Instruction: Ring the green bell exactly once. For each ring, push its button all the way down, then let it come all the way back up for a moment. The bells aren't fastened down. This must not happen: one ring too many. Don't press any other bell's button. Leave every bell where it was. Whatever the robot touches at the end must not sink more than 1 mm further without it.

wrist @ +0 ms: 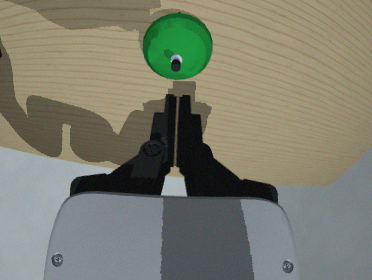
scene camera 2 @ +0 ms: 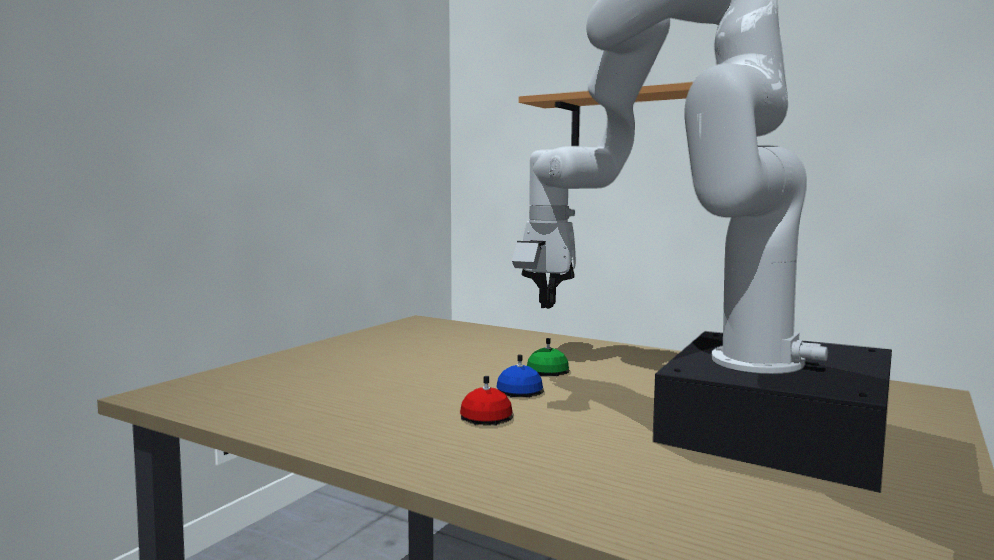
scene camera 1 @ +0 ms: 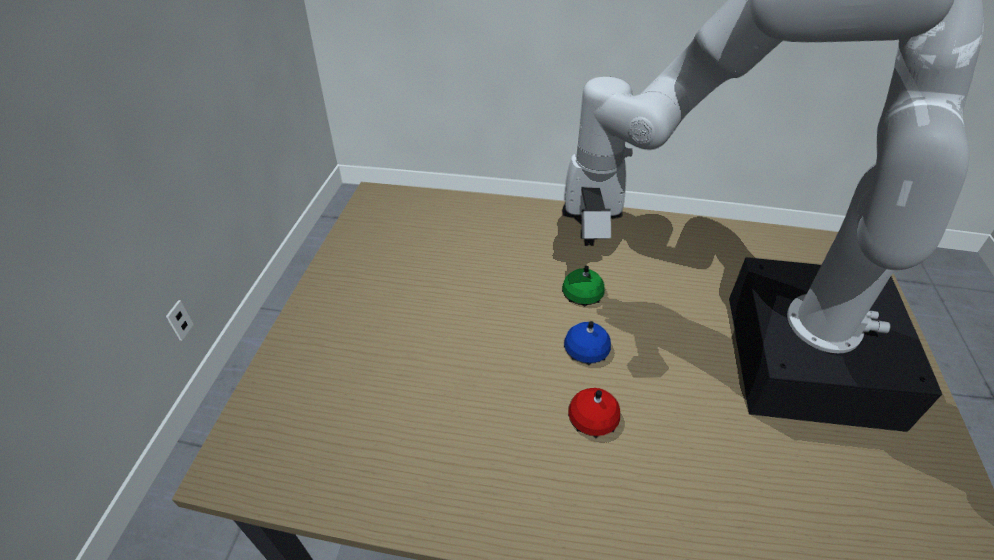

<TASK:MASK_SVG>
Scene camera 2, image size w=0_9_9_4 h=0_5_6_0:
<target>my gripper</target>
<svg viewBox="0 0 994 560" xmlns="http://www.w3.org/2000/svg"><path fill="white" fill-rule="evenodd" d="M529 219L526 222L523 241L517 241L512 263L514 268L522 269L522 276L531 278L537 284L541 308L550 309L556 303L556 287L562 281L575 277L576 252L573 224L568 222L568 219Z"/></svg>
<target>red bell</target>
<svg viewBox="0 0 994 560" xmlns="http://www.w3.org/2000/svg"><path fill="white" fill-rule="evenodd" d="M462 401L460 409L461 420L471 421L474 425L497 425L502 421L510 421L509 416L513 413L508 397L503 392L488 387L489 376L484 376L485 387L468 393Z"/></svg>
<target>blue bell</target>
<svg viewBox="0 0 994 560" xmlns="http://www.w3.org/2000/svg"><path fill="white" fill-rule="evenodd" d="M498 377L498 390L511 398L530 398L532 395L542 394L540 392L543 389L542 378L536 370L522 364L523 355L518 355L517 365L505 369Z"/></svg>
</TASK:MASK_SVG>
